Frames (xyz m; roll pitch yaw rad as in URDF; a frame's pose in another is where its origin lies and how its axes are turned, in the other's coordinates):
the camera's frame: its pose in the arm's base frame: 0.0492 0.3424 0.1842 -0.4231 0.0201 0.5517
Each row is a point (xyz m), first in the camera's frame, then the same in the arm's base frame.
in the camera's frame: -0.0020 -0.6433 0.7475
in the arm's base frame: 0.2103 0.1131 1.1298
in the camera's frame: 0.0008 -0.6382 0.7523
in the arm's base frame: 0.2092 0.1203 1.1320
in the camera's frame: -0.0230 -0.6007 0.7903
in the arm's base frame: 0.1632 0.1504 1.1517
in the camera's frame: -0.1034 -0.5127 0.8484
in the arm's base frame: 0.0405 0.1971 1.1702
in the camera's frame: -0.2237 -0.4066 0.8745
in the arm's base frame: -0.1186 0.2254 1.1528
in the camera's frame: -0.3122 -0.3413 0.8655
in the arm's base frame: -0.2239 0.2262 1.1196
